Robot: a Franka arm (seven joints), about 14 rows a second.
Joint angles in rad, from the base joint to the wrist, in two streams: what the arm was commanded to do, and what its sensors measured. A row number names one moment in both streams.
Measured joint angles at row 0: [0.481 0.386 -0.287 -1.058 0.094 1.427 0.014]
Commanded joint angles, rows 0 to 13: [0.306 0.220 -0.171 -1.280 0.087 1.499 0.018]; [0.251 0.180 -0.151 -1.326 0.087 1.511 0.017]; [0.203 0.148 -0.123 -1.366 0.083 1.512 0.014]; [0.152 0.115 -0.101 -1.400 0.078 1.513 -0.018]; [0.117 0.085 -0.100 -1.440 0.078 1.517 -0.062]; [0.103 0.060 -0.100 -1.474 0.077 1.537 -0.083]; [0.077 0.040 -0.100 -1.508 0.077 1.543 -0.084]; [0.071 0.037 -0.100 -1.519 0.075 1.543 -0.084]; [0.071 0.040 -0.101 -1.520 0.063 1.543 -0.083]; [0.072 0.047 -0.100 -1.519 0.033 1.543 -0.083]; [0.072 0.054 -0.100 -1.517 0.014 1.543 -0.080]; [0.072 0.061 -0.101 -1.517 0.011 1.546 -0.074]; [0.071 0.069 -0.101 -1.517 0.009 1.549 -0.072]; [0.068 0.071 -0.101 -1.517 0.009 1.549 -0.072]
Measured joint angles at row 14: [0.077 0.074 -0.113 -1.504 0.029 1.532 -0.072]
